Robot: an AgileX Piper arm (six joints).
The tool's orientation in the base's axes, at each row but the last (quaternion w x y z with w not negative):
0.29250 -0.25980 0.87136 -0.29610
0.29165 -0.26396 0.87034 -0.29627
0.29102 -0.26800 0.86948 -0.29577
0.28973 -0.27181 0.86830 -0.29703
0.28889 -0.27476 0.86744 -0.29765
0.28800 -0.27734 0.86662 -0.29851
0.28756 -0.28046 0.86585 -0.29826
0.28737 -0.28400 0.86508 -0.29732
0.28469 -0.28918 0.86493 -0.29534
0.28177 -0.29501 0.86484 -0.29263
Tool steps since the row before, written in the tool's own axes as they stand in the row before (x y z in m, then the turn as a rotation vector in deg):
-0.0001 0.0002 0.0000 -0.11 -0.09 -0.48
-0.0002 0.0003 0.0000 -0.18 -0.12 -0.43
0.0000 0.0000 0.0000 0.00 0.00 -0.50
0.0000 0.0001 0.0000 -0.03 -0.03 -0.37
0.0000 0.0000 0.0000 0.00 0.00 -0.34
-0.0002 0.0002 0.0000 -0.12 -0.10 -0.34
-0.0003 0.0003 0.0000 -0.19 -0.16 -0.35
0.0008 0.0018 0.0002 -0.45 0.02 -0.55
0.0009 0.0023 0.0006 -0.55 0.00 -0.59
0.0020 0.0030 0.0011 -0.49 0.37 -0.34
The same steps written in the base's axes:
0.0000 0.0002 -0.0001 -0.22 0.18 0.41
0.0001 0.0003 -0.0001 -0.13 0.19 0.42
0.0000 0.0000 0.0000 -0.33 0.18 0.33
0.0000 0.0001 -0.0001 -0.22 0.13 0.27
0.0000 0.0000 0.0000 -0.23 0.12 0.22
0.0001 0.0003 -0.0001 -0.11 0.13 0.33
0.0001 0.0004 -0.0001 -0.05 0.14 0.40
-0.0010 0.0006 -0.0016 -0.07 0.50 0.50
-0.0010 0.0007 -0.0022 -0.02 0.57 0.57
-0.0016 0.0002 -0.0034 -0.03 0.69 0.13

